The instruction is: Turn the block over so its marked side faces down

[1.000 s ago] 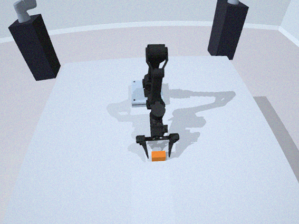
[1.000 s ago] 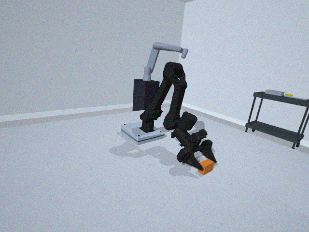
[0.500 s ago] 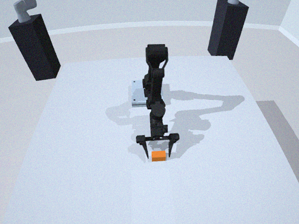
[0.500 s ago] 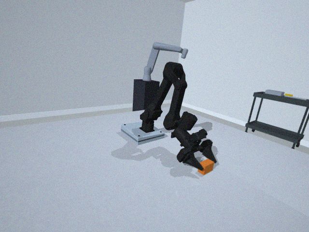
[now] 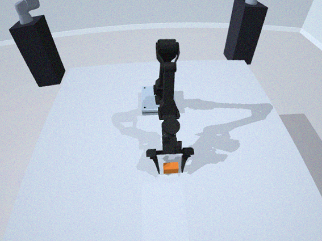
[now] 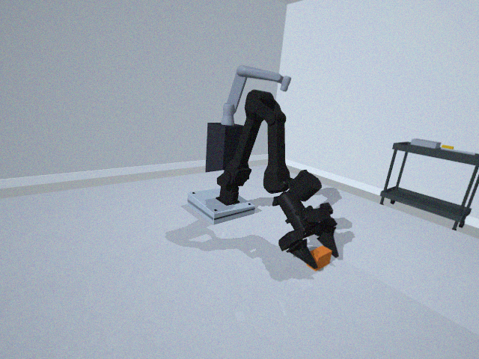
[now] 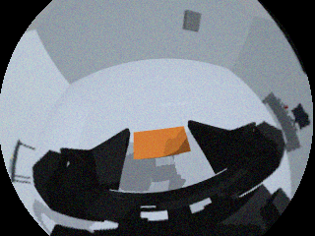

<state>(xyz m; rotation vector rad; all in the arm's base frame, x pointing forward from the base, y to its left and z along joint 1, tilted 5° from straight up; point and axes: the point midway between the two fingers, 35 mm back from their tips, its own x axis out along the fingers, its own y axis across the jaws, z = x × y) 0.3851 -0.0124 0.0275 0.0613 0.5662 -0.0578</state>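
Now: gripper tip 30 mm past the orange block.
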